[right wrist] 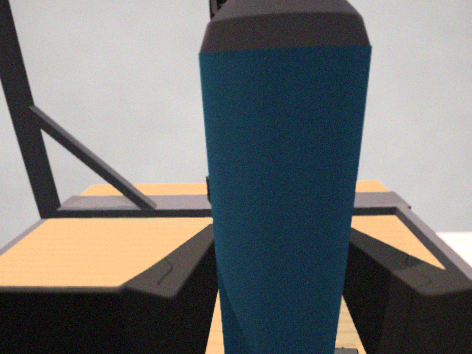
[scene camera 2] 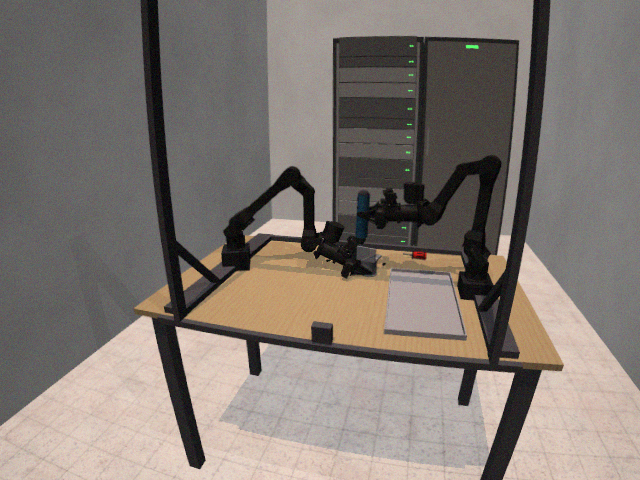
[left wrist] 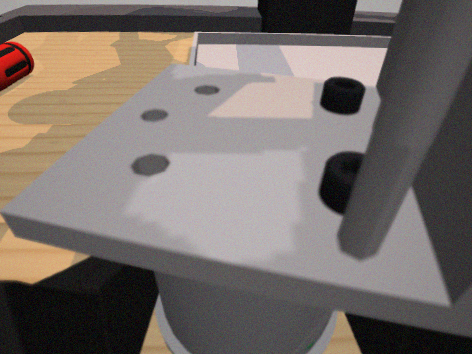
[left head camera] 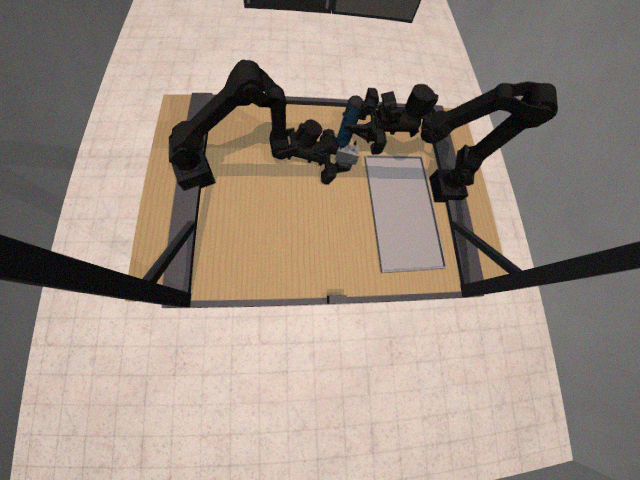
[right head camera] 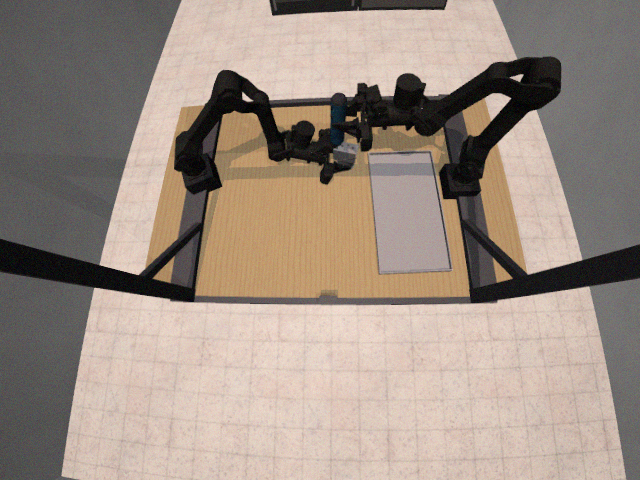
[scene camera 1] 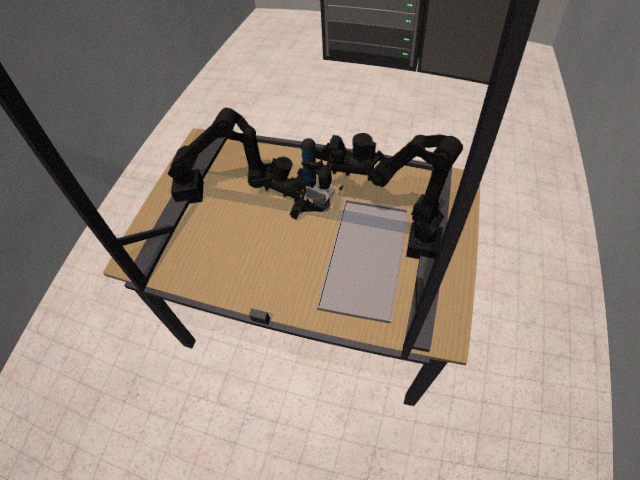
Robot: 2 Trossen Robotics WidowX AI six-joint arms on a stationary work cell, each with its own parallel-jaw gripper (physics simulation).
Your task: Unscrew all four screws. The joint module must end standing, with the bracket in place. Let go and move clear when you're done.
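Seen in the pictures: left gripper, fingertip midpoint: [scene camera 2: 373, 270] [scene camera 1: 326, 203]; right gripper, fingertip midpoint: [right wrist: 274, 233] [scene camera 2: 357, 212] [left head camera: 343, 120] [right head camera: 331, 118] [scene camera 1: 303, 158]; left arm's base, origin of the base link: [scene camera 2: 235, 248] [left head camera: 189, 163] [right head camera: 196, 169] [scene camera 1: 184, 180]; right arm's base, origin of the base link: [scene camera 2: 476, 278] [left head camera: 452, 182] [right head camera: 462, 177] [scene camera 1: 425, 236].
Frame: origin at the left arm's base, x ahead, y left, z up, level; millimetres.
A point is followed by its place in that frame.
Observation:
The grey joint module [scene camera 2: 370, 266] {x 477, y -171, z -35 mm} [left wrist: 245, 300] {x 455, y -127, z -28 mm} stands upright on the table, with the L-shaped grey bracket [scene camera 2: 366, 252] {x 460, y -171, z 19 mm} [left wrist: 240, 135] {x 479, y -137, z -8 mm} on top. My left gripper [left wrist: 245, 325] is shut on the joint module. Two black screws [left wrist: 342, 95] {x 479, y -163, z -3 mm} [left wrist: 340, 182] {x 453, y -141, z -2 mm} show in the plate at the right of the left wrist view; three bare holes show at its left. My right gripper [scene camera 2: 362, 213] {x 433, y -135, z 154 mm} [right wrist: 274, 233] {x 433, y -135, z 154 mm} is shut on the blue screwdriver [left head camera: 351, 114] {x 436, y -157, z 197 mm} [scene camera 2: 362, 201] {x 442, y -161, z 198 mm} [right wrist: 285, 150] {x 469, y -151, z 198 mm}, held upright above. Its grey shaft [left wrist: 395, 140] reaches down beside the nearer screw; its tip appears off that head. A small dark piece [scene camera 2: 384, 264] {x 558, y -86, z -68 mm}, perhaps a screw, lies beside the module.
A grey tray [left head camera: 412, 268] {x 516, y -566, z -70 mm} [scene camera 2: 424, 334] {x 514, y -573, z -64 mm} lies to the right of the module. A red tool [scene camera 2: 419, 255] {x 715, y -52, z -54 mm} [left wrist: 12, 65] {x 714, y -52, z -56 mm} lies on the table behind it. Dark frame posts [scene camera 2: 157, 129] {x -140, y -389, z 459 mm} [scene camera 2: 535, 129] {x 637, y -724, z 468 mm} stand at the table's sides, and a small dark block [scene camera 2: 322, 332] {x 245, y -562, z -33 mm} is at its front edge.

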